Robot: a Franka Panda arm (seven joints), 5 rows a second.
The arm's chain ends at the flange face. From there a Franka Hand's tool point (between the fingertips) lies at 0.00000 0.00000 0.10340 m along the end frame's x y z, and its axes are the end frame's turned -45 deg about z.
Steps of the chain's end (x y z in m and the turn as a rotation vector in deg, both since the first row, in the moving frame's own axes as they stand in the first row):
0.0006 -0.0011 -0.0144 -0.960 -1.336 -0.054
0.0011 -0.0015 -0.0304 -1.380 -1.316 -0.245
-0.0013 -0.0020 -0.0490 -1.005 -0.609 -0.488
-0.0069 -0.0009 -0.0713 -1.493 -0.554 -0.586
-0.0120 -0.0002 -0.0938 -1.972 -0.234 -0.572
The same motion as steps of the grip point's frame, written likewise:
-0.0017 -0.0008 -0.0144 0.266 -1.624 -0.054
-0.0016 -0.0002 -0.0305 -0.045 -1.906 -0.245
-0.0016 -0.0018 -0.0490 -0.280 -1.141 -0.488
-0.0068 -0.0043 -0.0713 -0.664 -1.447 -0.586
-0.0111 -0.0064 -0.0939 -1.229 -1.560 -0.572

